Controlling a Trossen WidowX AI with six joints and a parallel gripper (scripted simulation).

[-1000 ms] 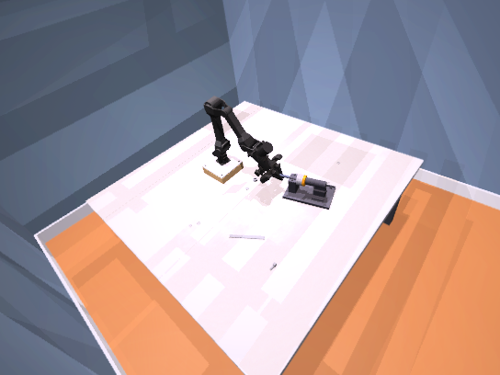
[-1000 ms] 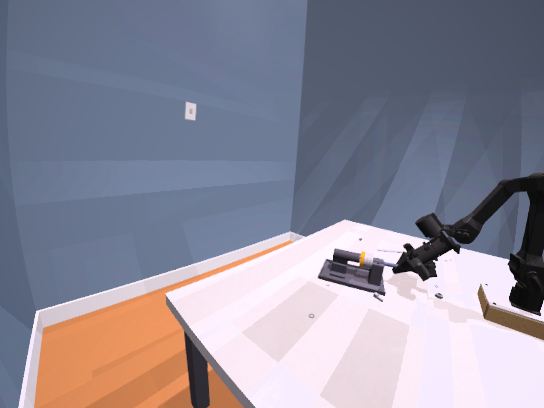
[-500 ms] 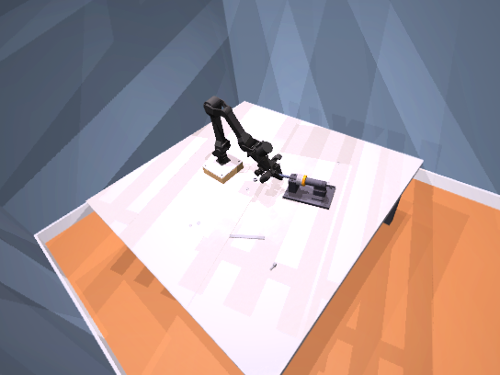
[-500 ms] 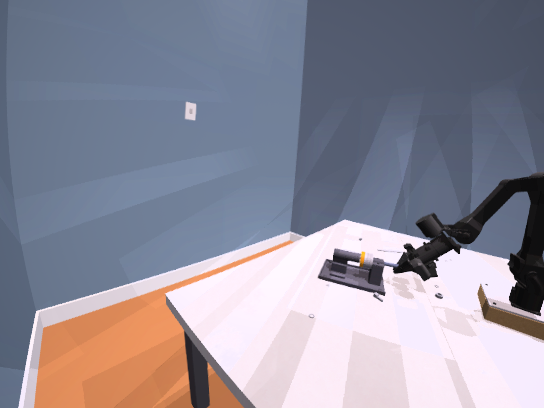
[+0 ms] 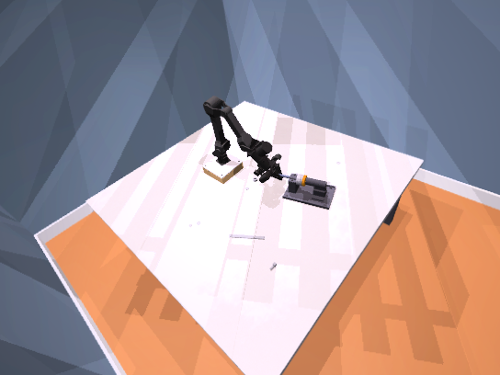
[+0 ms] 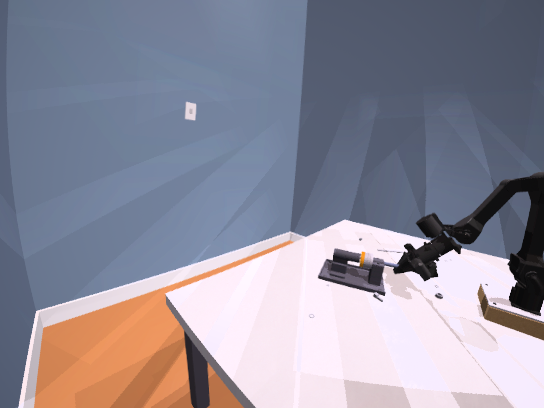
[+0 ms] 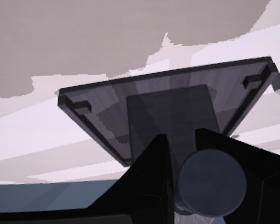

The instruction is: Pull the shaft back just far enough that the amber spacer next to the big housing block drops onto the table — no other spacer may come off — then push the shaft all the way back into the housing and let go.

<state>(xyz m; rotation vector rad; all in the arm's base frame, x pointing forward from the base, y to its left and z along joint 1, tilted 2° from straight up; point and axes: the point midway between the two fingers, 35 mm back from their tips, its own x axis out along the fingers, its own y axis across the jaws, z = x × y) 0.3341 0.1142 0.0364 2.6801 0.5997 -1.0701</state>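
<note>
My gripper tip is 3 cm short of the shaft, 2 cm below it and 1 cm to the right of it. Round my gripper tip: amber spacer (10 cm ahead, 5 cm to the left, 2 cm above); then pale spacer (7 cm ahead, 4 cm to the left, 2 cm above).
</note>
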